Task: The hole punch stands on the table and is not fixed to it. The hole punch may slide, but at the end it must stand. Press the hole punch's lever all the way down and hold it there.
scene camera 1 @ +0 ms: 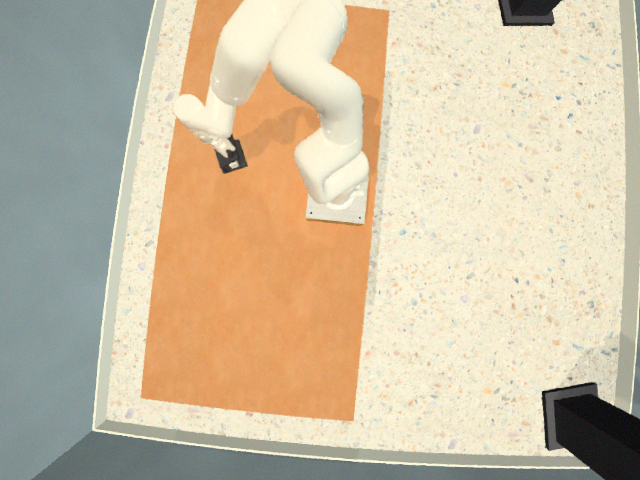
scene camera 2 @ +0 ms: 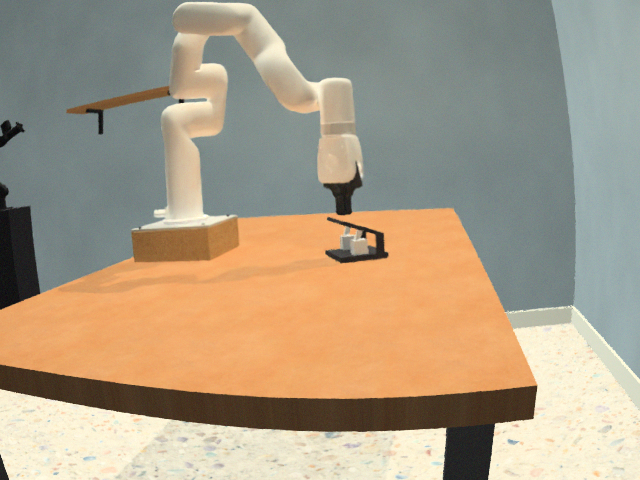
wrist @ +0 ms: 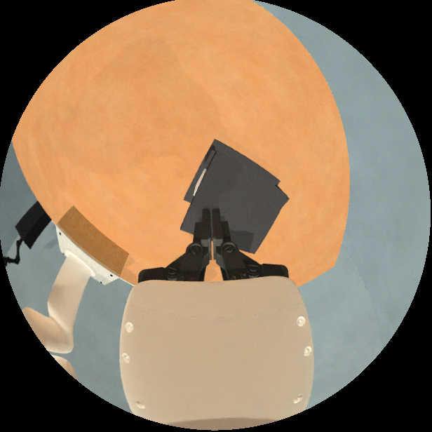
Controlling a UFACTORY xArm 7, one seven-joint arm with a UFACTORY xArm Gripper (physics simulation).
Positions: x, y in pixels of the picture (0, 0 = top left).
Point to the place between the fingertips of my gripper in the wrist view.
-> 211, 219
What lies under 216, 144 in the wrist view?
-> A black hole punch.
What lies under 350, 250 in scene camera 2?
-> A black hole punch.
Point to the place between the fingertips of my gripper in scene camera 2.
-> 344, 214
